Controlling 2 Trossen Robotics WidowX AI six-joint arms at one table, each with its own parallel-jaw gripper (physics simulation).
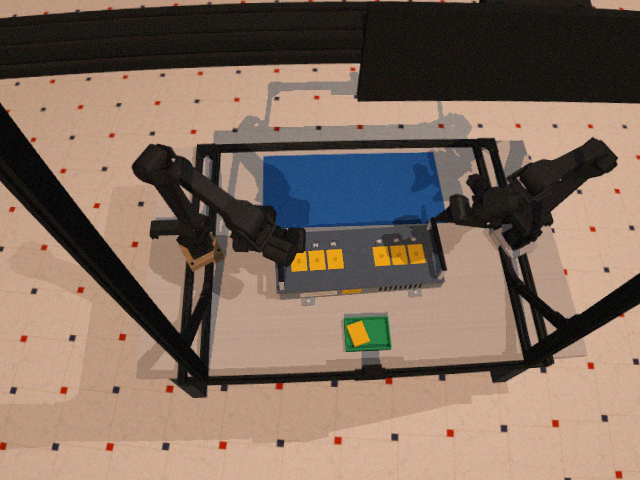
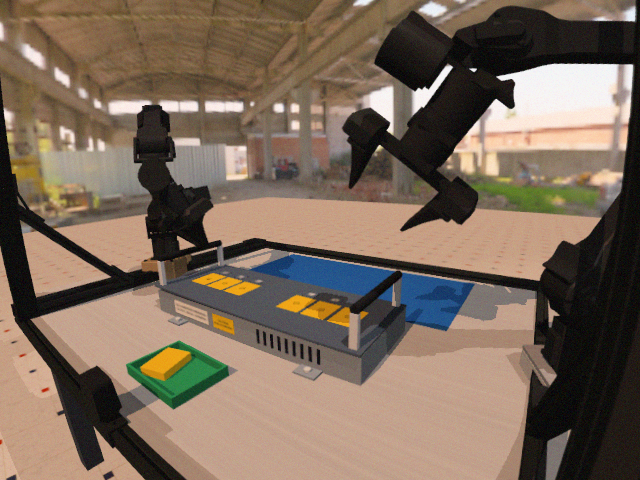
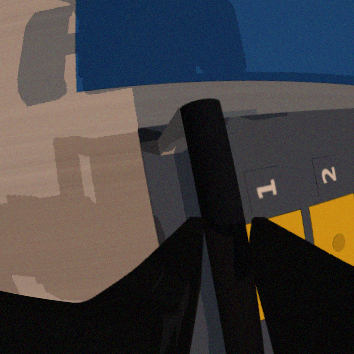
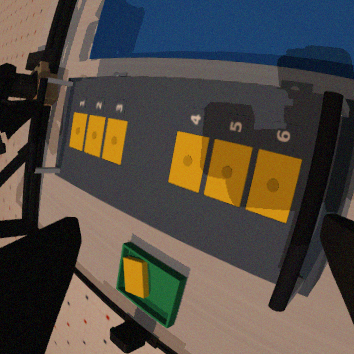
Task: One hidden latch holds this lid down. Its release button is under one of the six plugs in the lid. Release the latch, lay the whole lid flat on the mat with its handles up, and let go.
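The grey lid lies level on its box, handles up. Six yellow plugs sit in it, numbered 1 to 6; plug 2 and plug 6 are among them. My left gripper is shut on the black bar of the left handle. My right gripper is open and empty, above and behind the right handle. The blue mat lies behind the box. The latch and release button are hidden.
A green tray in front of the box holds a loose yellow block. A black frame surrounds the table. Small metal tabs stick out at the box's front foot.
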